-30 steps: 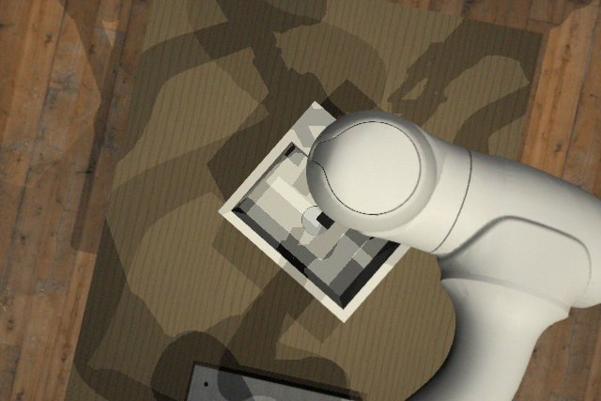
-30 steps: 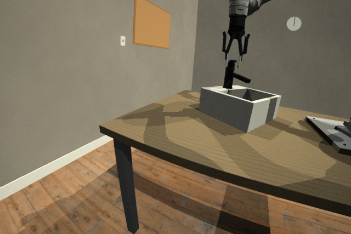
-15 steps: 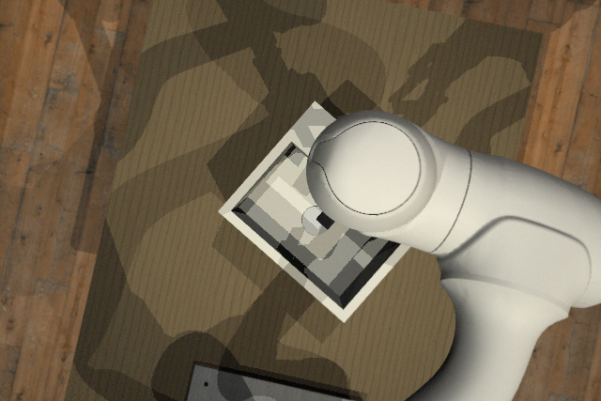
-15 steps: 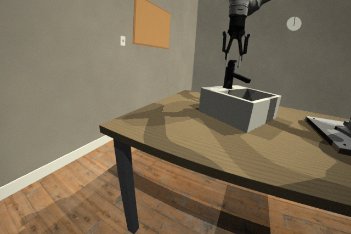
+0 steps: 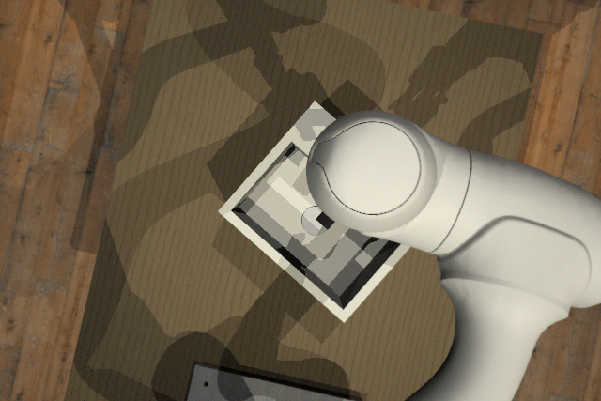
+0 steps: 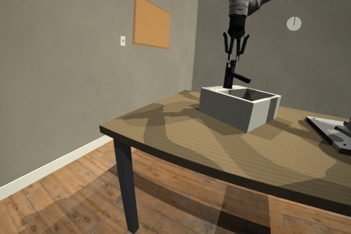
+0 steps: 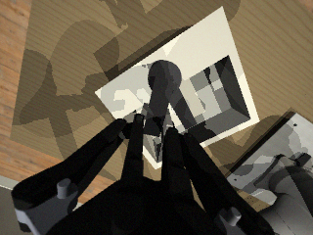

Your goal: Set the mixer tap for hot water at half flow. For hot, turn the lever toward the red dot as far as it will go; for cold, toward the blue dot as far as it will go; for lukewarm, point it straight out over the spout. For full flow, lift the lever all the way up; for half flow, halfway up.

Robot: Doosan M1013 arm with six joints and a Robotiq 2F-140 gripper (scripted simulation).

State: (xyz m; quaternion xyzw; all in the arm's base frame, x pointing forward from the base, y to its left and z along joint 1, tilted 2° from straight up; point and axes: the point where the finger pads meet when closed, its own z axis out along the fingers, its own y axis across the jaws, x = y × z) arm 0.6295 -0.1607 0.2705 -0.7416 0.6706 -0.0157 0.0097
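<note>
Now: hand 20 mm to the left of the lever. The rest, counted from my hand: black mixer tap 50 mm below, 40 mm to the right, 10 mm behind; then white sink 240 mm below, 90 mm behind, 20 mm to the left.
</note>
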